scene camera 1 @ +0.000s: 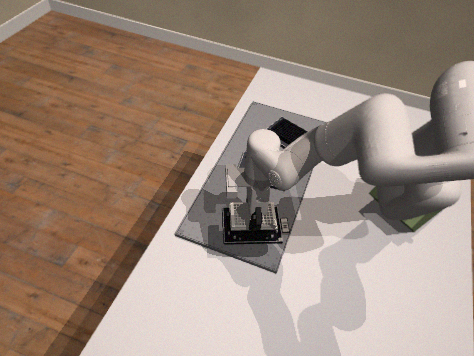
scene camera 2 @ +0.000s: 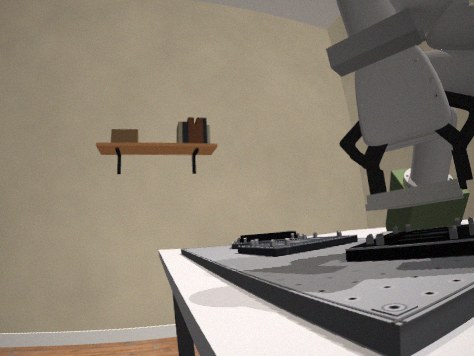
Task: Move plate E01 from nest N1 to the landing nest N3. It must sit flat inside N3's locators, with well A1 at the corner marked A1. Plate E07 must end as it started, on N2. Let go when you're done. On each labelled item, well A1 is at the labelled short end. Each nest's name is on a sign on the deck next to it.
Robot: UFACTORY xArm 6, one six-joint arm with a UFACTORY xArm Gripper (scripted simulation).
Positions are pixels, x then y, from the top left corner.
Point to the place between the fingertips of the gripper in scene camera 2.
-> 420,196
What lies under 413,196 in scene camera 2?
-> A white well plate.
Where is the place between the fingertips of the gripper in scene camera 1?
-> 253,215
